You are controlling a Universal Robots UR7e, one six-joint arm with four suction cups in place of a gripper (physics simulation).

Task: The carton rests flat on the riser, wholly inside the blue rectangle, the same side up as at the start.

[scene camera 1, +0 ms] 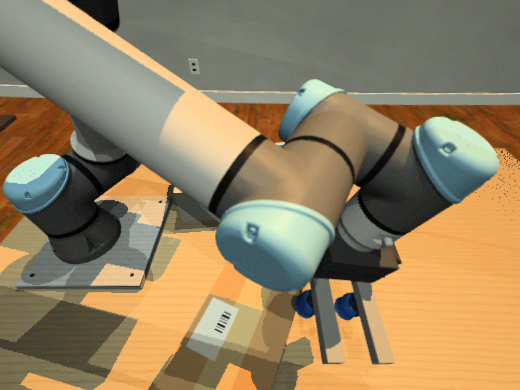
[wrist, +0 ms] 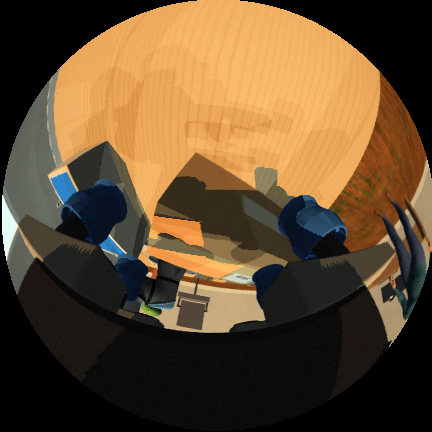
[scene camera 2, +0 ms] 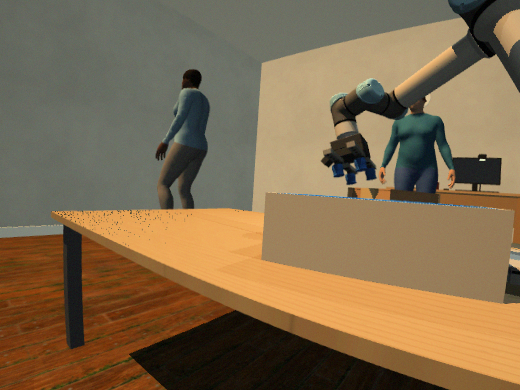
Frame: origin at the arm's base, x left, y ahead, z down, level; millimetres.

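Seen in the pictures: hand, tool point: [wrist: 199, 249] [scene camera 2: 356, 177]; arm's base, link origin: [scene camera 1: 90, 238] [wrist: 172, 264].
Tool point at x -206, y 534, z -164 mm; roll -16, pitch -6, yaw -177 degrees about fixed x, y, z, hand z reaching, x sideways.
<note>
Offsets run from my tool point to a thing's top centre. "spot": to the spot under its first point. Level surfaces: height alone.
The brown carton {dx -49, dy -123, dz +34 mm} [scene camera 1: 245, 325] [wrist: 225, 210] lies on the table, its white barcode label {dx -71, dy -166, dz +34 mm} [scene camera 1: 215, 327] facing up; the arm hides its far end in scene camera 1. The grey riser {dx +363, dy -128, dz +62 mm} [scene camera 1: 192, 212] [scene camera 2: 385, 245] [wrist: 92, 167] stands apart from it, with the blue rectangle {spot: dx +367, dy +6, dz +62 mm} [wrist: 61, 186] on its top, mostly hidden by the arm in scene camera 1. My gripper [scene camera 1: 326, 305] [scene camera 2: 354, 171] [wrist: 202, 245] is open: its four blue cups hang tilted and hold nothing. In the wrist view the carton shows below and between the cups, apart from them.
The arm's base plate [scene camera 1: 115, 260] is bolted to the table {dz +183 mm} [scene camera 1: 450, 300] at the left in scene camera 1. Two people [scene camera 2: 192, 117] [scene camera 2: 417, 145] stand beyond the table. A desk [scene camera 2: 480, 215] with a monitor [scene camera 2: 477, 170] stands at the back right.
</note>
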